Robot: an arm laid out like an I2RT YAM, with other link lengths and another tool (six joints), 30 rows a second.
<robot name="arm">
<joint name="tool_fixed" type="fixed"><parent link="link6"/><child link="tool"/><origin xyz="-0.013 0.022 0.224" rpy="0 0.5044 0.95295"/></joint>
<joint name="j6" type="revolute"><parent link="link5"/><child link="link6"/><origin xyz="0.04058 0 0.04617" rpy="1.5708 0 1.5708"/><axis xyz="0 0 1"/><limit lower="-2.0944" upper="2.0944"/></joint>
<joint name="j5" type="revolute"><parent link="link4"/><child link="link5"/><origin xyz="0.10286 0.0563 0.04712" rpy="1.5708 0 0"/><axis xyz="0 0 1"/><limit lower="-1.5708" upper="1.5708"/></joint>
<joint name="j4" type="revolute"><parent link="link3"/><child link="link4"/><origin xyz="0.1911 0.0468 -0.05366"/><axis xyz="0 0 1"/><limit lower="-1.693" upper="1.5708"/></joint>
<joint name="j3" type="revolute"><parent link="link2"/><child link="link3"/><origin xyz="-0.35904 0 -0.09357" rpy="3.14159 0 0"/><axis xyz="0 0 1"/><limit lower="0" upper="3.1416"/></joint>
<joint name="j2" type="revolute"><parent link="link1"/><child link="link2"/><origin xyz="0.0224 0.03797 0.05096" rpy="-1.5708 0 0"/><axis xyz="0 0 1"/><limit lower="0" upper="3.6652"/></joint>
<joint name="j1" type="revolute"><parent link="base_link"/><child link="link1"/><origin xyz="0 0 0.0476"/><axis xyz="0 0 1"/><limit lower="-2.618" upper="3.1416"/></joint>
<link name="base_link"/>
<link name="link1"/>
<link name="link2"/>
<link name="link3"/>
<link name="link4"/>
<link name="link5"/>
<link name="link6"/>
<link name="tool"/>
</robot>
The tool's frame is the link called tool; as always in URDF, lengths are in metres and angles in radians.
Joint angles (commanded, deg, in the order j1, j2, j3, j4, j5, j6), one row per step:
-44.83 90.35 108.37 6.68 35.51 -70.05
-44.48 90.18 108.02 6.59 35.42 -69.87
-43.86 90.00 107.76 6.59 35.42 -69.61
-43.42 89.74 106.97 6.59 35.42 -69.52
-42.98 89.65 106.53 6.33 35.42 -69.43
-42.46 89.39 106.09 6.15 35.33 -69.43
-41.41 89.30 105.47 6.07 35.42 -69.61
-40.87 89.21 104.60 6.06 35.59 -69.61
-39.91 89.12 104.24 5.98 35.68 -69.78
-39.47 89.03 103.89 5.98 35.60 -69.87
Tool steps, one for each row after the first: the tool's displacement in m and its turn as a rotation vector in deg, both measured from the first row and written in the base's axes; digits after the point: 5 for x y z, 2 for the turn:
0.00333 0.00133 -0.00179 0.18 0.05 0.49
0.00811 0.00397 -0.00246 0.27 -0.13 1.20
0.01216 0.00520 -0.00669 0.65 0.16 1.67
0.01683 0.00586 -0.01080 1.09 0.52 2.14
0.02116 0.00821 -0.01305 1.31 0.81 2.74
0.03060 0.01099 -0.01778 1.72 1.41 3.64
0.03603 0.01143 -0.02431 2.30 1.95 4.03
0.04393 0.01479 -0.02696 2.52 2.36 4.85
0.04813 0.01644 -0.02898 2.65 2.67 5.33

